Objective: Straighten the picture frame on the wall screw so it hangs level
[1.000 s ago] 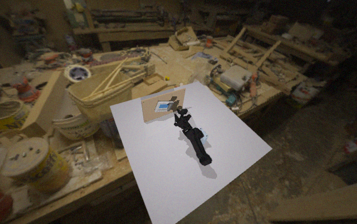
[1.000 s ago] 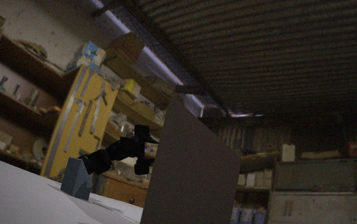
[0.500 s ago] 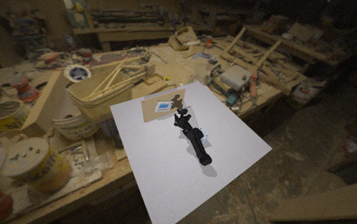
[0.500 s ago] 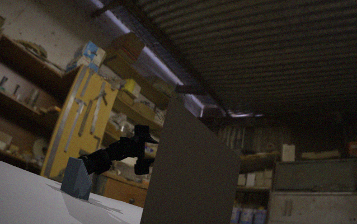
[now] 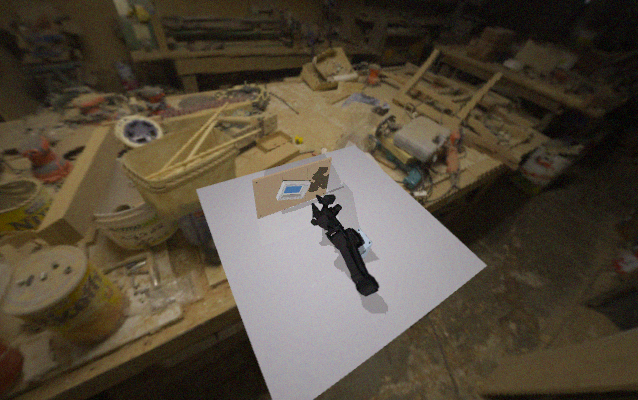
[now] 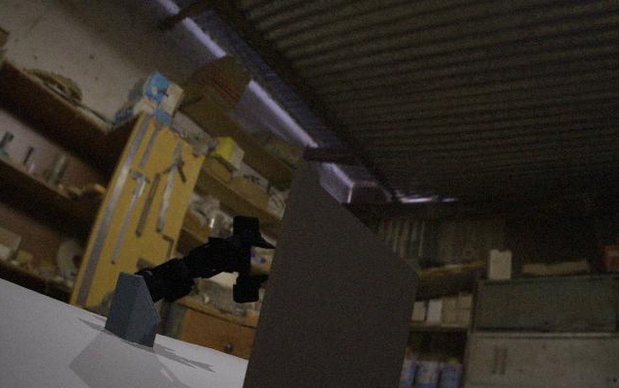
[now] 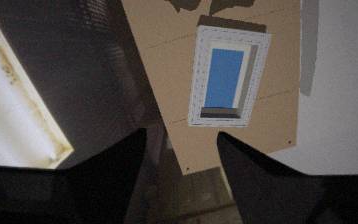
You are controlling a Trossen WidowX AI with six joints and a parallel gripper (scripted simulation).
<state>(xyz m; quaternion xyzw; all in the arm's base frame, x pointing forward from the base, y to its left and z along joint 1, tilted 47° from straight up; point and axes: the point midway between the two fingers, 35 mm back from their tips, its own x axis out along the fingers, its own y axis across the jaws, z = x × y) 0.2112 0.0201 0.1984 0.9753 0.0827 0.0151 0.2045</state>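
The picture frame lies 19 cm ahead of my gripper tip, 4 cm to the left of it and 9 cm below it. The rest, counted from my gripper tip: board: 20 cm ahead, 3 cm to the left, 10 cm below.
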